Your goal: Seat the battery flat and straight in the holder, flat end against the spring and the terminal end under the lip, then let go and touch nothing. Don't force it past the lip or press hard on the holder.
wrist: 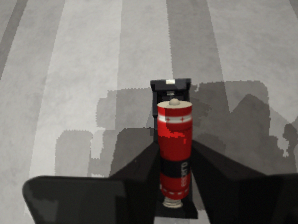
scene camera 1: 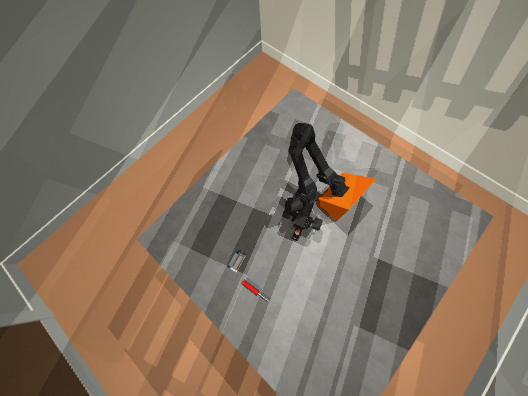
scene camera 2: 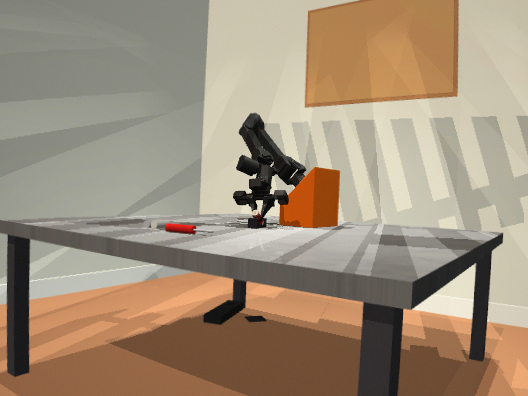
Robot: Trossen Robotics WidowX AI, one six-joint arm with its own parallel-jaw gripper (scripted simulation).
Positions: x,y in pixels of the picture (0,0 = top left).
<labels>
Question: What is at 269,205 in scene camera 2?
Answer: My gripper.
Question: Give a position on a battery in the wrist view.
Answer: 174,122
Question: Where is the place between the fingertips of my gripper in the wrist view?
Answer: At 173,146
</labels>
